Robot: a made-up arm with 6 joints.
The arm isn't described. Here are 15 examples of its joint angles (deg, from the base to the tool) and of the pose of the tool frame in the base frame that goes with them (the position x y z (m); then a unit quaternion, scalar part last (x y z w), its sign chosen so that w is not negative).
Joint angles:
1: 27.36 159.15 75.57 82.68 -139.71 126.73
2: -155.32 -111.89 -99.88 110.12 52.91 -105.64
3: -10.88 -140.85 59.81 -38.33 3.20 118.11
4: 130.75 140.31 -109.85 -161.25 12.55 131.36
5: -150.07 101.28 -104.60 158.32 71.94 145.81
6: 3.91 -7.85 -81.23 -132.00 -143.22 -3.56
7: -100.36 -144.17 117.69 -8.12 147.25 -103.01
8: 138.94 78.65 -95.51 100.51 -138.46 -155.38
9: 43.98 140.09 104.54 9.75 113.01 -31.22
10: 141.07 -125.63 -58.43 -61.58 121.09 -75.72
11: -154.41 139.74 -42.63 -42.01 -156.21 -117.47
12: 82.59 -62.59 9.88 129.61 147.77 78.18
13: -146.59 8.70 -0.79 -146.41 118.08 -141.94
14: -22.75 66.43 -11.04 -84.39 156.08 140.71
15: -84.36 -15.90 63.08 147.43 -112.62 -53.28
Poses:
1: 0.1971 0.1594 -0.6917 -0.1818 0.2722 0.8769 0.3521
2: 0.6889 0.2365 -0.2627 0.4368 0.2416 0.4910 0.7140
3: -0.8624 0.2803 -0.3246 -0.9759 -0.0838 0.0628 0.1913
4: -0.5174 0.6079 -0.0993 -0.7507 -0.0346 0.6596 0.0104
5: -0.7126 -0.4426 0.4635 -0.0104 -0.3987 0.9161 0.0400
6: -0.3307 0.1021 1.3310 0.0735 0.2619 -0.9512 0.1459
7: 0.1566 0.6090 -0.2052 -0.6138 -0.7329 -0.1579 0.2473
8: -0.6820 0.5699 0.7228 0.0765 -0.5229 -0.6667 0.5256
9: 0.2666 0.3432 -0.4201 -0.6249 0.3771 0.3492 0.5877
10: 0.6106 -0.4418 -0.4406 0.1969 0.1580 -0.9673 0.0227
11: -0.7033 -0.3677 -0.3866 -0.1705 -0.1342 0.9726 0.0830
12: -0.1849 -0.9869 0.8798 0.6813 -0.4502 0.0150 0.5770
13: -0.0810 -0.0409 1.5815 -0.6398 0.5356 -0.5473 0.0654
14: 1.0051 -0.3706 0.8437 0.3651 -0.2042 -0.0238 0.9080
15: 0.0510 0.1056 1.4053 0.3323 -0.3666 0.1580 0.8545
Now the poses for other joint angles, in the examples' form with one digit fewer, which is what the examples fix.
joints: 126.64 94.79 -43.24 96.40 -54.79 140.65
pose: -0.681 0.961 0.493 -0.678 0.710 -0.036 0.186
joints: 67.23 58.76 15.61 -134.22 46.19 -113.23
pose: 0.408 1.087 0.987 0.201 0.392 -0.887 0.135
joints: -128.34 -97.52 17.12 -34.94 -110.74 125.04
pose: 0.830 0.872 0.236 0.032 -0.757 0.188 0.625
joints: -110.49 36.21 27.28 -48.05 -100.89 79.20
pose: -0.151 -0.750 1.288 -0.321 0.874 0.235 0.280
